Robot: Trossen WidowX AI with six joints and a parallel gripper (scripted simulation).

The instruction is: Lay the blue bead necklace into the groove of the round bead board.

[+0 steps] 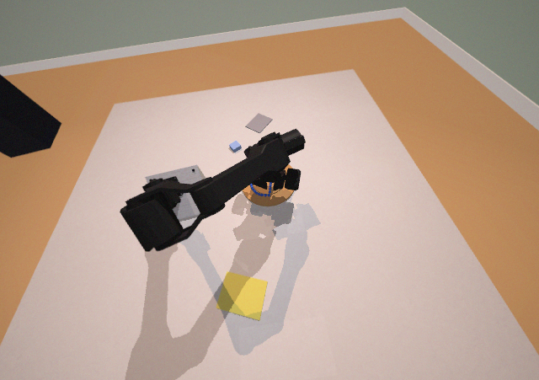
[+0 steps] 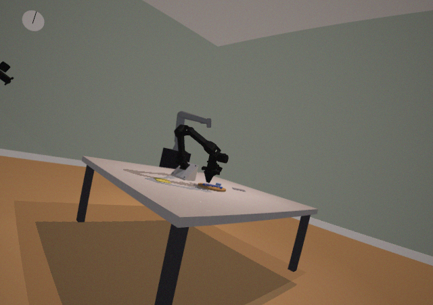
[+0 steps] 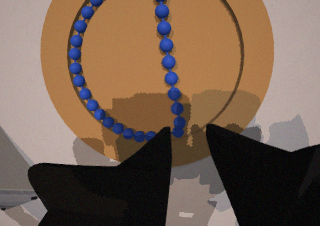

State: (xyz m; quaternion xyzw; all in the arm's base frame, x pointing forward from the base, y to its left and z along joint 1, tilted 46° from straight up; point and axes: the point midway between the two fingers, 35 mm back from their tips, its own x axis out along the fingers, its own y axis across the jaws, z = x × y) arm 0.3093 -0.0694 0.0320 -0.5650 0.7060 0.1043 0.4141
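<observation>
The round bead board is 50 mm to the left of my gripper tip and 30 mm below it. Also, from my gripper tip: yellow square patch (160 mm behind, 270 mm to the right, 40 mm below); then flat grey tile (40 mm ahead, 360 mm to the left, 40 mm below); then light blue cube (80 mm behind, 250 mm to the left, 30 mm below).
</observation>
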